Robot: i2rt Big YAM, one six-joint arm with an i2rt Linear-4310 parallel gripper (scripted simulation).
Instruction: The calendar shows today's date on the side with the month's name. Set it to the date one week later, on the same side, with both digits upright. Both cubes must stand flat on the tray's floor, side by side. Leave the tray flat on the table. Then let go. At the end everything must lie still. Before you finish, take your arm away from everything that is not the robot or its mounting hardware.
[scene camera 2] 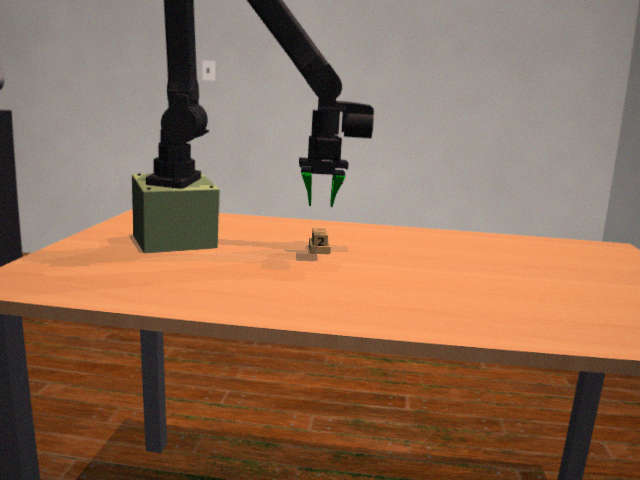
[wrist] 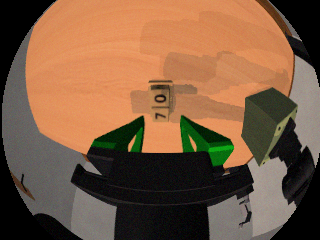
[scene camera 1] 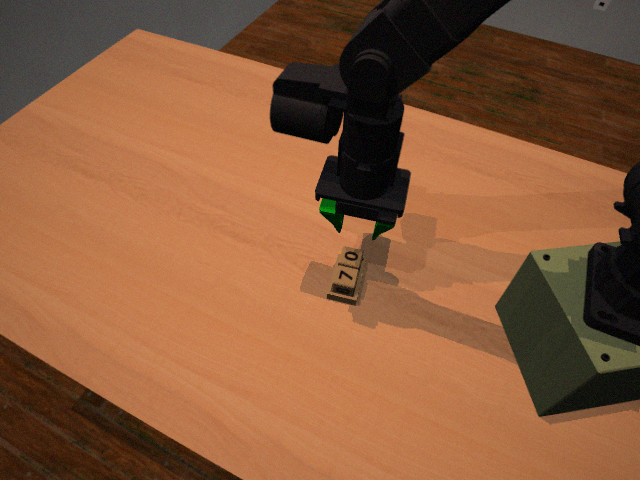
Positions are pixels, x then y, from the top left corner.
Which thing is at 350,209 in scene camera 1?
My gripper.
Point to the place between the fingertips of my gripper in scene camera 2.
320,206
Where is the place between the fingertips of my gripper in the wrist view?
162,119
